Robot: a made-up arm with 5 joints.
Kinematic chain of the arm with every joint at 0, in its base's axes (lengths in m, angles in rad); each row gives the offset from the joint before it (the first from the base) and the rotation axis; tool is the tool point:
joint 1: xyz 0 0 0.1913 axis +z
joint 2: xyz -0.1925 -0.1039 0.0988 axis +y
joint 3: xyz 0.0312 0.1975 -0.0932 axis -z
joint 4: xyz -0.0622 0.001 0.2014 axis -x
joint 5: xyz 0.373 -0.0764 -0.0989 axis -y
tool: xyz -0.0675 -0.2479 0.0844
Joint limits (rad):
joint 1: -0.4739..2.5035
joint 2: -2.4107..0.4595
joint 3: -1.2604..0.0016
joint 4: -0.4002..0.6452
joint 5: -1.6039..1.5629
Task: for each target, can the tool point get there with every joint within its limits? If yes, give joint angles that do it. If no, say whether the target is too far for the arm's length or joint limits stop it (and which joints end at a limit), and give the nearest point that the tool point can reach.
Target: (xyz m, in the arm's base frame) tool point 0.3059 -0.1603 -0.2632
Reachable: no: joint limits stop it (at a limit: joint 1, joint 2, joint 4, joint 5) | nearest point 0.2320 -0.0893 0.0171 | short by 0.298 m
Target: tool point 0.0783 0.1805 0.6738
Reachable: yes | joints 0.2529 -0.8529 -0.8558 -0.2920 -1.0525
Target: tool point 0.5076 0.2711 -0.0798
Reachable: no: joint limits stop it (at a limit: joint 1, joint 2, joint 5) | nearest point 0.3338 0.2300 0.0585 | short by 0.226 m
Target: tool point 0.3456 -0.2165 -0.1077
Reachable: no: joint limits stop it (at a limit: joint 1, joint 2, joint 5) | nearest point 0.2281 -0.1145 0.0311 | short by 0.208 m
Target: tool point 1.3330 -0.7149 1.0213
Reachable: no: too far | nearest point 0.5694 -0.3950 0.5705 | short by 0.943 m
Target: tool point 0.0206 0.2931 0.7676
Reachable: yes | joints -0.0515 -0.6657 -1.1167 0.4782 -1.1878
